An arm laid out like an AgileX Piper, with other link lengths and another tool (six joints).
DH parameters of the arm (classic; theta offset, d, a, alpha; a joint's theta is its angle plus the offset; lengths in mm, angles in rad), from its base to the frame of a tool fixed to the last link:
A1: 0 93.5 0 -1.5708
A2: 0.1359 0 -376.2 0
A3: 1.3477 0 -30.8 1.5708
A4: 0 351 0 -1.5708
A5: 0 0 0 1.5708
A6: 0.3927 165.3 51 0.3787
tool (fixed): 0 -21.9 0 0
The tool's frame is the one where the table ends.
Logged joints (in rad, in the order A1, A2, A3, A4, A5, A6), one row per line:
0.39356 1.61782 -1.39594 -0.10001 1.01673 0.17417
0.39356 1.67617 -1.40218 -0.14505 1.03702 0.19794
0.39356 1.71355 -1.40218 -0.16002 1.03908 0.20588
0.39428 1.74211 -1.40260 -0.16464 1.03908 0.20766
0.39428 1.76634 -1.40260 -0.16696 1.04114 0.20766
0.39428 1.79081 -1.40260 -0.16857 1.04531 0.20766
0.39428 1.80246 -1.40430 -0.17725 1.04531 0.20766
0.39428 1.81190 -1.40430 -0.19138 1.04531 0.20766
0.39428 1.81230 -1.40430 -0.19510 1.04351 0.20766
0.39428 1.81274 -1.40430 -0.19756 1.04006 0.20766
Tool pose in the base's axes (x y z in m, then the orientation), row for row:
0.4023 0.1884 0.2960 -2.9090 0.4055 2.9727
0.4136 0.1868 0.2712 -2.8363 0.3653 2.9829
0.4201 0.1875 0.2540 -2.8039 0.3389 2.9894
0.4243 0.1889 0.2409 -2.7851 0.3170 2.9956
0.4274 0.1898 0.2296 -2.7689 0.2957 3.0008
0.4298 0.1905 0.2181 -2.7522 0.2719 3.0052
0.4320 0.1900 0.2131 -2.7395 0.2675 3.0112
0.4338 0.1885 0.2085 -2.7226 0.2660 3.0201
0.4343 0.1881 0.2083 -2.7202 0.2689 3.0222
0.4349 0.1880 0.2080 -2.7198 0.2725 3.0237
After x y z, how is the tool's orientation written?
As angles about the fixed x, y, z axes (roll, pitch, yaw), in radians.
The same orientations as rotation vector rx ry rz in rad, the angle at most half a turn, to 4 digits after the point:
0.2961 2.7195 -0.3658
0.2976 2.7510 -0.4647
0.2929 2.7724 -0.5099
0.2851 2.7909 -0.5366
0.2775 2.8091 -0.5602
0.2701 2.8293 -0.5854
0.2629 2.8307 -0.6028
0.2529 2.8278 -0.6253
0.2509 2.8242 -0.6279
0.2497 2.8205 -0.6277

